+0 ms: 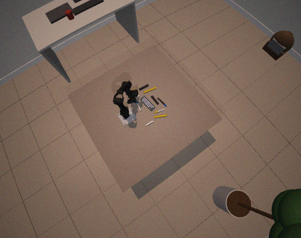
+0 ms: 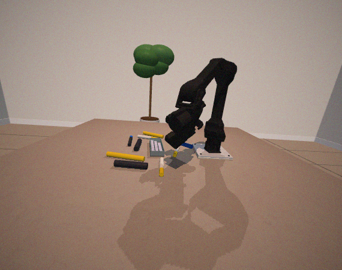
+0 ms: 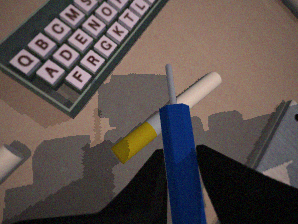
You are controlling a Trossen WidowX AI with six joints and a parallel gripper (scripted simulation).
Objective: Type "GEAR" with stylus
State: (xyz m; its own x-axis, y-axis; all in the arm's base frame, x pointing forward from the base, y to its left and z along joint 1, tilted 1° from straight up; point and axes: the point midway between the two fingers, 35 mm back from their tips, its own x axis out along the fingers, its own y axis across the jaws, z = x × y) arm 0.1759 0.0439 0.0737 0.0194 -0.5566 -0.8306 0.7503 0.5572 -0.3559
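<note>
Now: the stylus tip 4 cm to the right of my gripper tip and 3 cm ahead of it. The rest, counted from my gripper tip: blue stylus: 1 cm to the right, 1 cm ahead; then yellow rod: 23 cm ahead, 5 cm below, 2 cm to the left.
</note>
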